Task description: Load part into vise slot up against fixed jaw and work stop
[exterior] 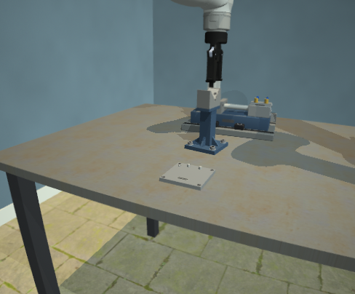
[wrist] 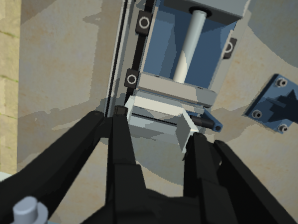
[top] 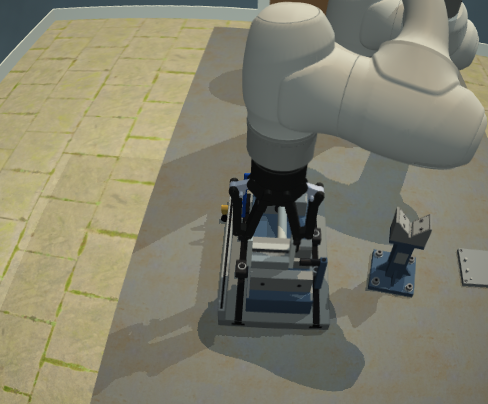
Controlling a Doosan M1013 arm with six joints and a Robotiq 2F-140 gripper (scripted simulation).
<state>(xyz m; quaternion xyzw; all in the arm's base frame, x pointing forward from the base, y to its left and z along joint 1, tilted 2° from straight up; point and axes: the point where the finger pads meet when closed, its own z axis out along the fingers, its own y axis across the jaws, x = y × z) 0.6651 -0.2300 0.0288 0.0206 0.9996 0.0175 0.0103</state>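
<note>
The part lies 2 cm below my hand. Also, from my hand: work stop 7 cm to the left, 3 cm below; moving jaw 3 cm behind, 2 cm to the left, 4 cm below; fixed jaw 3 cm ahead, 2 cm to the left, 4 cm below.
</note>
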